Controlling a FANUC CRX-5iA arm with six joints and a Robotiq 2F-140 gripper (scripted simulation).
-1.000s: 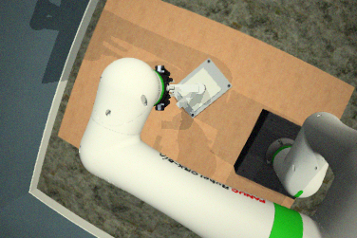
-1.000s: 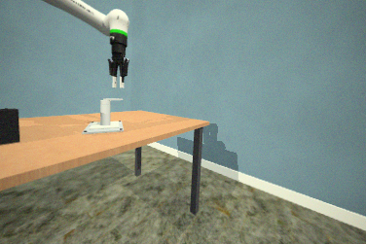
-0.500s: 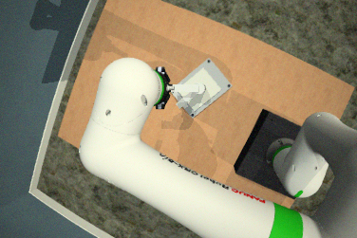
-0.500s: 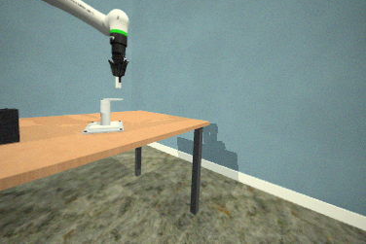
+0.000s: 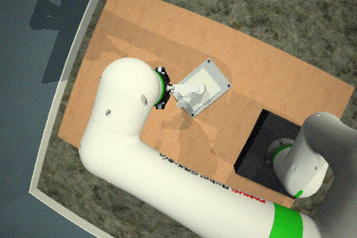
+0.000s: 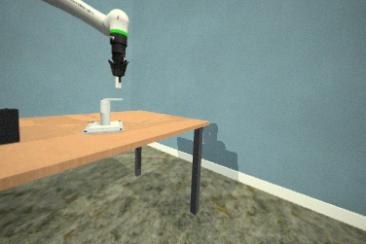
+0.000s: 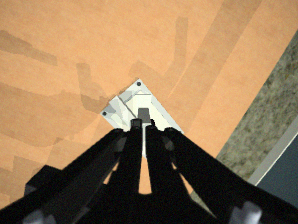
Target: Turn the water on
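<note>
The lever lies 10 cm below my hand, 3 cm behind it and 1 cm to the right of it.
</note>
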